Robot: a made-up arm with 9 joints.
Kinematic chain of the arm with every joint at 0, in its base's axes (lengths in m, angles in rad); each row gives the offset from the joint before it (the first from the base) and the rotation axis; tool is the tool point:
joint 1: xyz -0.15 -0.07 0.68 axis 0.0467 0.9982 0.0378
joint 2: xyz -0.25 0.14 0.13 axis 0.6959 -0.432 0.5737
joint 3: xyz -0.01 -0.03 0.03 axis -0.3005 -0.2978 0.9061
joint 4: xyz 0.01 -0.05 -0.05 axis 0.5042 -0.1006 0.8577
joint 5: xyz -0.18 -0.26 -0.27 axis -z
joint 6: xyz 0.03 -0.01 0 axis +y
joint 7: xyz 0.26 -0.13 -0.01 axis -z
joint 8: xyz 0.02 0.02 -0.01 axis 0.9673 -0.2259 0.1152
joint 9: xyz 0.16 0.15 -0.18 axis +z
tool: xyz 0 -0.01 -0.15
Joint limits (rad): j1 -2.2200..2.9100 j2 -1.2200..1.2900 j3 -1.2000..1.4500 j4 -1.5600..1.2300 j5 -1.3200..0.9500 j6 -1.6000..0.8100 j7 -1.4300..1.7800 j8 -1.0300..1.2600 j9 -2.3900..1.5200
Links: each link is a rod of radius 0.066 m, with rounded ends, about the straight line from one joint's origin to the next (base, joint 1, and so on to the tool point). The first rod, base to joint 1, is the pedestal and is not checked.
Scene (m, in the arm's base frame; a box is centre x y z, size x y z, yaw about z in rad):
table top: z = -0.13
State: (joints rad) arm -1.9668 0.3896 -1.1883 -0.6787 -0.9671 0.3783 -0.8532 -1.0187 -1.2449
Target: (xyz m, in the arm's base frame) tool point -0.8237 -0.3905 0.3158
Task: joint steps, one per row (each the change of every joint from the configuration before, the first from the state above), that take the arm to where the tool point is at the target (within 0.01 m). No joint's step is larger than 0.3 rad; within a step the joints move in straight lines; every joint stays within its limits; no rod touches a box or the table.
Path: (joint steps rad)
1: 0.1993 -0.1252 0.0984 -0.0830 0.0300 -0.1846 0.0009 0.0600 -0.0550
2: 0.1993 -0.1252 0.0984 -0.0830 0.0299 -0.1847 0.0008 0.0599 -0.0550
3: 0.1993 -0.1253 0.0983 -0.0830 0.0300 -0.1846 0.0009 0.0600 -0.0550
4: 0.2471 -0.1099 0.0845 -0.0567 0.1507 -0.1079 0.0364 -0.0638 0.0607
5: 0.2470 -0.1099 0.0844 -0.0567 0.1507 -0.1079 0.0365 -0.0637 0.0608
6: 0.2471 -0.1100 0.0845 -0.0567 0.1506 -0.1079 0.0364 -0.0637 0.0607

